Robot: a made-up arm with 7 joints. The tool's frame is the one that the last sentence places.
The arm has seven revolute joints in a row. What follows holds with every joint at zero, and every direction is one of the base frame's. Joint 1 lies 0.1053 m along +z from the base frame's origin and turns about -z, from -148.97 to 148.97 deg. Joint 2 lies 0.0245 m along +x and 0.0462 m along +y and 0.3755 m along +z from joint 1 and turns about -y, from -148.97 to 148.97 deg. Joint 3 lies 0.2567 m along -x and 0.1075 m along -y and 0.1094 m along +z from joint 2 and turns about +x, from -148.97 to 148.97 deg. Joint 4 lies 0.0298 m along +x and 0.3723 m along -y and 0.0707 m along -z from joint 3 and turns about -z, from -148.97 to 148.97 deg. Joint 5 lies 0.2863 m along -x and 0.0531 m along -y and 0.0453 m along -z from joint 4 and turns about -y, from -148.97 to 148.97 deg. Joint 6 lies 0.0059 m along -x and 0.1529 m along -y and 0.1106 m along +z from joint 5 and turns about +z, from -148.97 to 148.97 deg. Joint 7 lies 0.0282 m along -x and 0.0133 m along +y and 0.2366 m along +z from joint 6 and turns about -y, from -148.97 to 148.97 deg. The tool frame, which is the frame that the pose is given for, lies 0.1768 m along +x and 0.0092 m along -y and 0.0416 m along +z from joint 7; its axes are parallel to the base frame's.
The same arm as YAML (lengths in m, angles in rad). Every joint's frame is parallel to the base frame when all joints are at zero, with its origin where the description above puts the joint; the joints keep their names.
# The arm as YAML. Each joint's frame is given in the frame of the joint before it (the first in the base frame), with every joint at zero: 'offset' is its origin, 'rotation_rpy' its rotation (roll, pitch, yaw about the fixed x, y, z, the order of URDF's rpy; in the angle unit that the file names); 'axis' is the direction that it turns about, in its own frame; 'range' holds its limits. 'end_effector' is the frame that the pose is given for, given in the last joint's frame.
length_unit: m
angle_unit: rad
chain:
  - id: joint 1
    offset: [0.0, 0.0, 0.1053]
    rotation_rpy: [0.0, 0.0, 0.0]
    axis: "-z"
    range: [-2.6, 2.6]
  - id: joint 2
    offset: [0.0245, 0.0462, 0.3755]
    rotation_rpy: [0.0, 0.0, 0.0]
    axis: "-y"
    range: [-2.6, 2.6]
  - id: joint 3
    offset: [-0.2567, -0.1075, 0.1094]
    rotation_rpy: [0.0, 0.0, 0.0]
    axis: "+x"
    range: [-2.6, 2.6]
  - id: joint 4
    offset: [0.0298, -0.3723, -0.0707]
    rotation_rpy: [0.0, 0.0, 0.0]
    axis: "-z"
    range: [-2.6, 2.6]
  - id: joint 5
    offset: [-0.2863, -0.0531, -0.0453]
    rotation_rpy: [0.0, 0.0, 0.0]
    axis: "-y"
    range: [-2.6, 2.6]
  - id: joint 6
    offset: [-0.0059, -0.1529, 0.1106]
    rotation_rpy: [0.0, 0.0, 0.0]
    axis: "+z"
    range: [-2.6, 2.6]
  - id: joint 7
    offset: [-0.0282, 0.0133, 0.2366]
    rotation_rpy: [0.0, 0.0, 0.0]
    axis: "-y"
    range: [-2.6, 2.6]
end_effector:
  offset: [0.1768, -0.0092, 0.0416]
  rotation_rpy: [0.0, 0.0, 0.0]

